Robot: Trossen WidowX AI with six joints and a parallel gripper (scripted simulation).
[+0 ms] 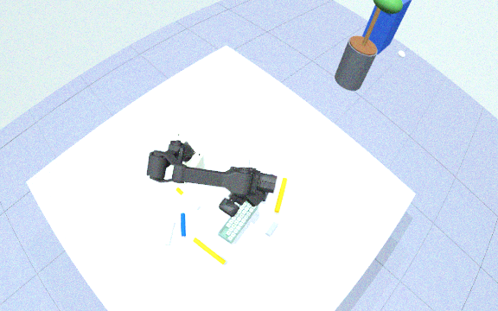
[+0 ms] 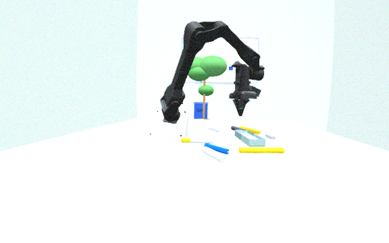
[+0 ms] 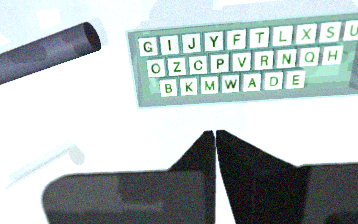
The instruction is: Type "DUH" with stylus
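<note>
The blue stylus is 50 mm behind my gripper tip, 230 mm to the right of it and 90 mm below it. From my gripper tip the other things lie so: dark grey rod (150 mm to the left, 80 mm below); then yellow bar (60 mm ahead, 180 mm to the left, 90 mm below); then yellow-tipped white pen (170 mm behind, 130 mm to the right, 90 mm below).
</note>
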